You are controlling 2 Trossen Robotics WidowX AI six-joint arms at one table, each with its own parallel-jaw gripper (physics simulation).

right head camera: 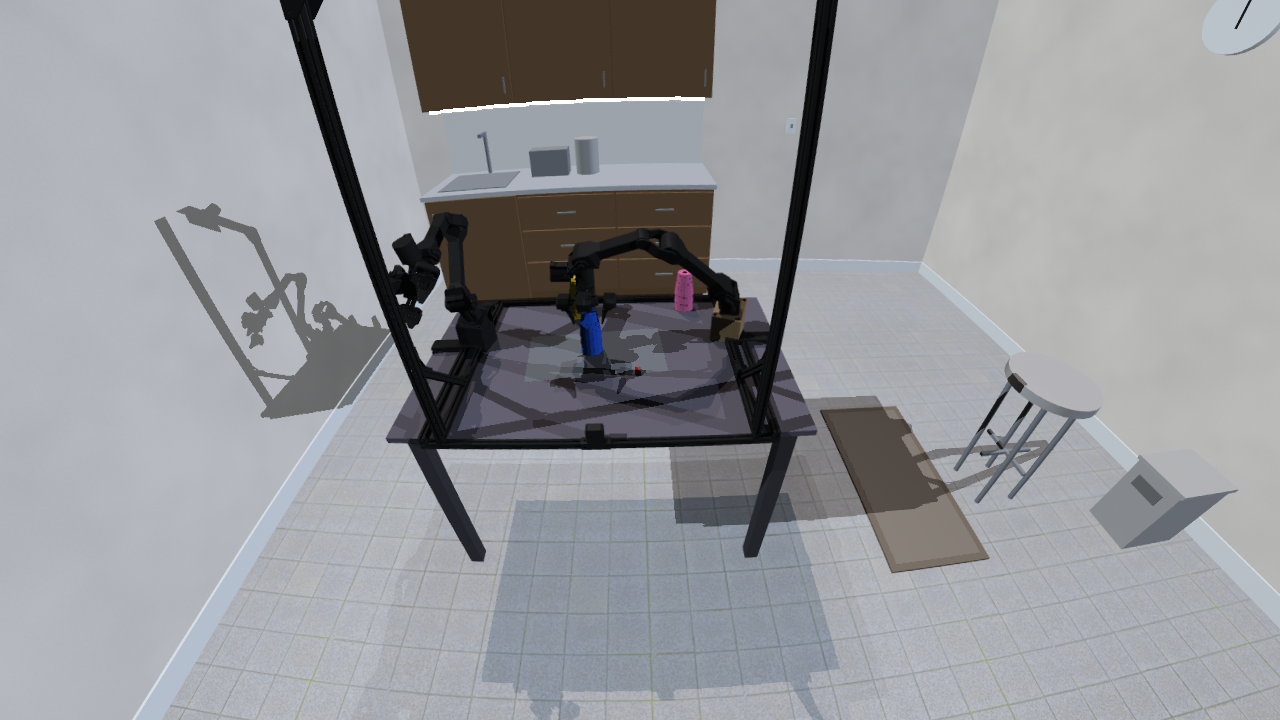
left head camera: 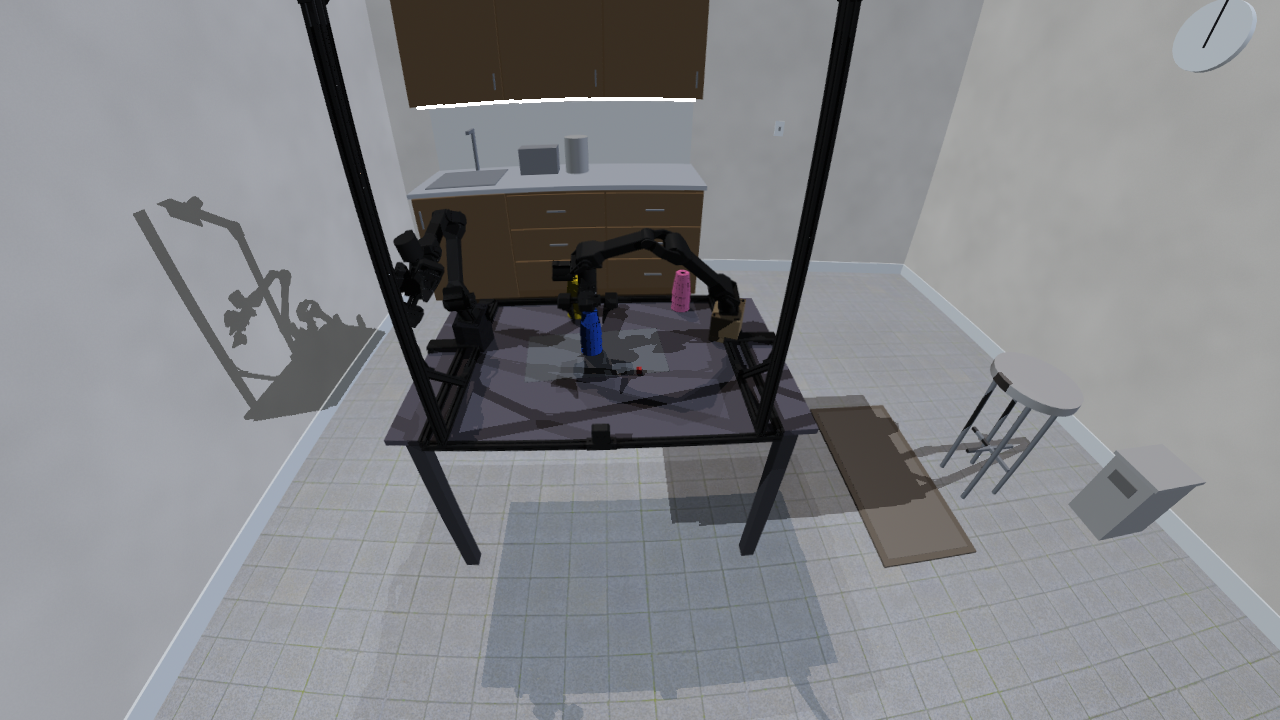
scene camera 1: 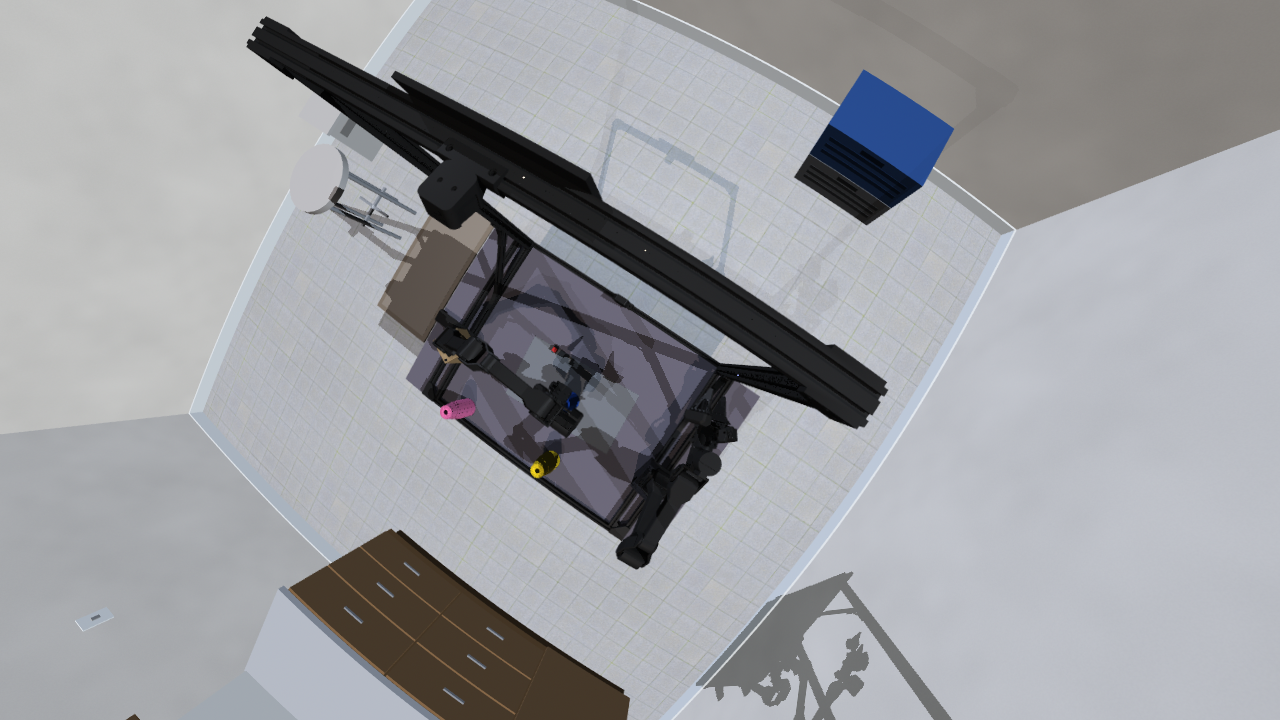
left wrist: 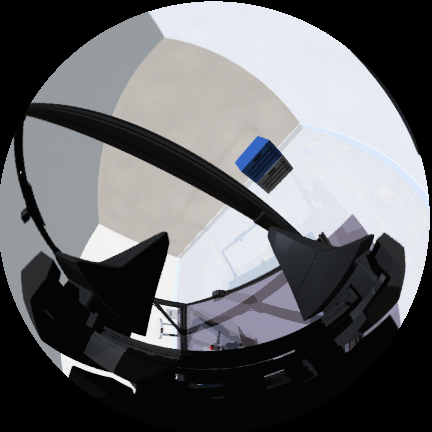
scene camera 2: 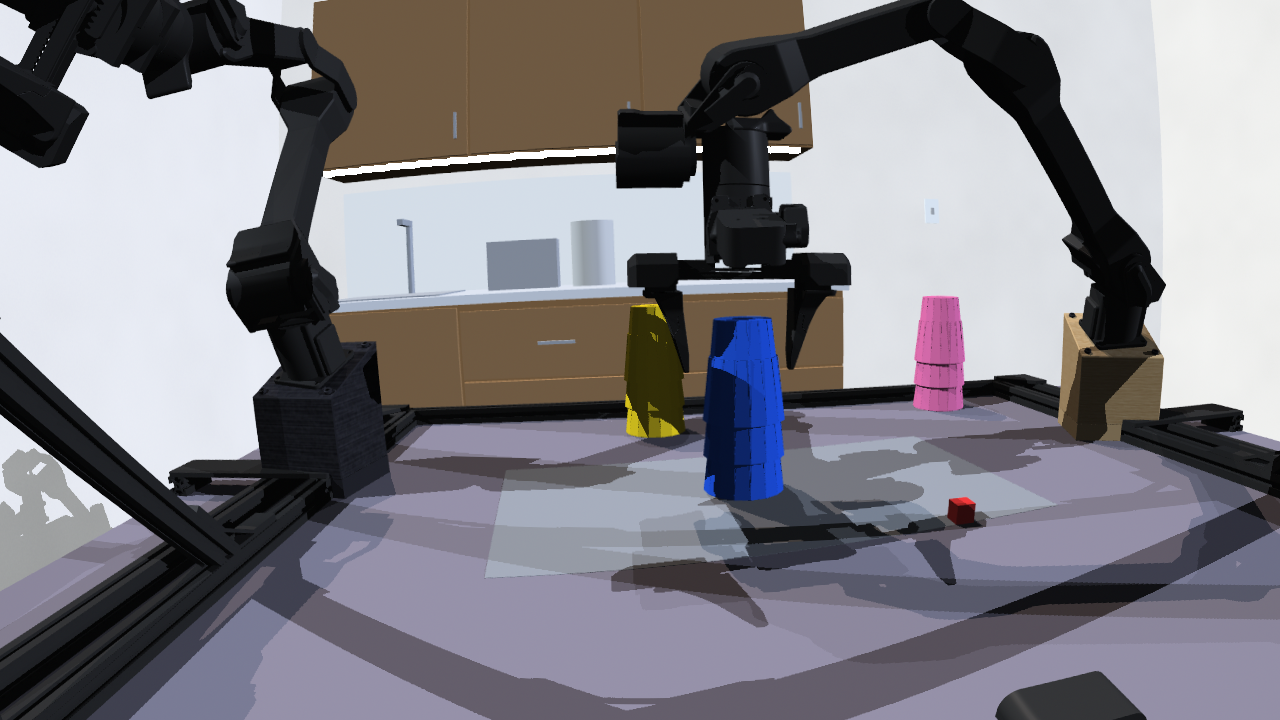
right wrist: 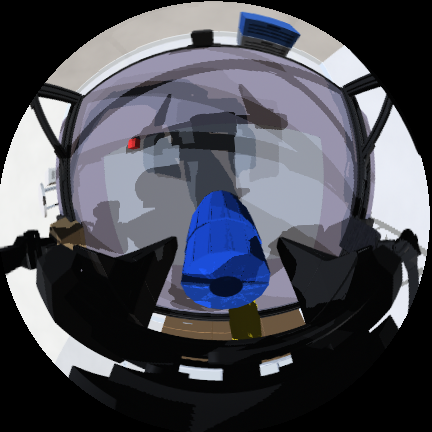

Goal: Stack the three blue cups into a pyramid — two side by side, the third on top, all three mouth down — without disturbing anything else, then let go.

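Frame: origin at the left arm's base, x ahead, y left, z up, level; centimetres.
Seen in the pictures: left gripper, fingertip midpoint: (right head camera: 415, 315) (left head camera: 419, 314) (scene camera 1: 718, 392) (left wrist: 219, 234); right gripper, fingertip midpoint: (right head camera: 588, 323) (left head camera: 588, 323) (scene camera 2: 739, 370) (right wrist: 228, 242); left arm's base at its link origin: (right head camera: 472, 315) (left head camera: 469, 314) (scene camera 1: 650, 485) (scene camera 2: 314, 368); right arm's base at its link origin: (right head camera: 729, 307) (left head camera: 728, 307) (scene camera 2: 1111, 333) (right wrist: 52, 246).
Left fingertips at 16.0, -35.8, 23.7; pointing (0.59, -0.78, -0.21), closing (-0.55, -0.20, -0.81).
Note:
Pixels of each thing's top centre, then the offset from my left fingertips to it, as dx, dy, dz. Level surfaces: height alone.
- pale mat at its surface level: dz -35.5
- pink cup stack at its top centre: (scene camera 2: 939, 296) (right head camera: 685, 271) (left head camera: 682, 272) (scene camera 1: 444, 413) +46.7, +82.0, -20.3
- small red cube at its top centre: (scene camera 2: 962, 501) (right wrist: 131, 142) (left head camera: 639, 368) +43.1, +38.0, -33.9
The blue cups (left head camera: 591, 336) (right head camera: 592, 337) (scene camera 2: 742, 438) (right wrist: 222, 245) stand upright as one nested stack, mouth down, on a pale mat (scene camera 2: 537, 546) (right wrist: 300, 175). A bit of blue also shows under the right arm in scene camera 1. My right gripper (scene camera 2: 738, 367) (right wrist: 228, 242) points straight down and is open, its fingertips apart on either side of the stack's upper part; exact depth is hard to tell. My left gripper (left wrist: 219, 234) is open and empty, raised far from the cups at the left side of the table.
A yellow cup stack (scene camera 1: 544, 463) (scene camera 2: 651, 411) stands behind the blue one. A pink cup stack (left head camera: 681, 293) (right head camera: 683, 292) (scene camera 1: 457, 409) (scene camera 2: 938, 358) stands at the back right in scene camera 2. A small red cube (left head camera: 639, 369) (scene camera 2: 961, 510) (right wrist: 133, 143) lies right of the blue stack there. Black frame rails edge the table.

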